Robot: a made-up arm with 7 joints.
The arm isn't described. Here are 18 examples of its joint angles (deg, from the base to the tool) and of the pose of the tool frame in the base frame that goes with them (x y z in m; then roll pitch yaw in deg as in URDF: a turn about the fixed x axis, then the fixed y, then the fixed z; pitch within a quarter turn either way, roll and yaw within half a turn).
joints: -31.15 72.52 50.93 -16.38 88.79 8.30 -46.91
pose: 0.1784 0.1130 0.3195 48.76 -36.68 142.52
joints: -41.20 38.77 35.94 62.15 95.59 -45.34 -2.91
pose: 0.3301 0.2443 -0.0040 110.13 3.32 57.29
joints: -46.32 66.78 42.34 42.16 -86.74 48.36 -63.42
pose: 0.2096 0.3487 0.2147 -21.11 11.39 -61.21
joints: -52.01 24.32 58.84 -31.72 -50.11 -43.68 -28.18
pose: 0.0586 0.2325 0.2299 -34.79 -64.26 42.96
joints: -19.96 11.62 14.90 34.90 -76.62 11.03 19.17
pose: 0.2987 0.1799 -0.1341 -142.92 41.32 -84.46
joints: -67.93 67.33 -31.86 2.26 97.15 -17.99 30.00
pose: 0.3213 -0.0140 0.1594 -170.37 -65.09 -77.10
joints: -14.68 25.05 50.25 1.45 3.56 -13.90 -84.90
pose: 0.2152 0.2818 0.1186 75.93 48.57 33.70
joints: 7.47 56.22 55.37 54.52 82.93 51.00 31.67
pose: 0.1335 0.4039 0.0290 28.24 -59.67 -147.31
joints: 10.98 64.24 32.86 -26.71 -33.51 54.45 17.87
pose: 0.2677 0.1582 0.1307 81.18 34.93 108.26
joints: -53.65 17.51 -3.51 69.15 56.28 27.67 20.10
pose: 0.3873 0.0677 -0.0400 96.48 -7.38 97.37
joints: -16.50 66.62 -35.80 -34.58 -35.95 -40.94 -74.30
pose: 0.2469 -0.0218 0.0611 61.85 45.47 -71.17
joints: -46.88 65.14 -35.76 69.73 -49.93 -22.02 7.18
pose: 0.3281 0.2931 0.0547 52.75 39.07 89.15
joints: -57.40 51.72 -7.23 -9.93 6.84 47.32 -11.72
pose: 0.2663 0.0309 0.2628 61.59 22.54 64.34
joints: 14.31 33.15 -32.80 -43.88 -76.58 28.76 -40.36
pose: 0.2206 -0.0193 -0.0395 -58.91 13.82 -133.83
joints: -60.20 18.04 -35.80 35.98 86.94 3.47 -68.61
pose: 0.3388 -0.1265 0.0391 162.00 -13.87 43.14
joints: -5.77 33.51 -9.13 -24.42 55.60 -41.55 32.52
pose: 0.2566 -0.0170 0.0456 46.18 -25.76 11.45
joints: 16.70 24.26 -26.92 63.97 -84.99 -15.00 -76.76
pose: 0.0076 0.1946 -0.2766 -112.83 38.33 -106.11
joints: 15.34 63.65 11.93 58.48 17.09 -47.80 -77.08
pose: 0.1876 0.3526 -0.0769 -165.36 34.88 113.17
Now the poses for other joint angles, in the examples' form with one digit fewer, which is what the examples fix.
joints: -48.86 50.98 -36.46 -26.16 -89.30 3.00 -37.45
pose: 0.283 -0.057 0.145 -13.9 39.3 -100.9
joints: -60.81 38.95 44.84 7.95 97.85 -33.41 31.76
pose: 0.244 0.190 0.284 1.3 -50.0 119.2
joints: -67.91 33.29 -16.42 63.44 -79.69 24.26 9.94
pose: 0.396 0.137 0.063 -122.4 61.7 -98.9
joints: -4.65 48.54 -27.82 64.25 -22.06 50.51 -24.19
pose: 0.165 0.275 -0.186 158.5 -13.6 174.3
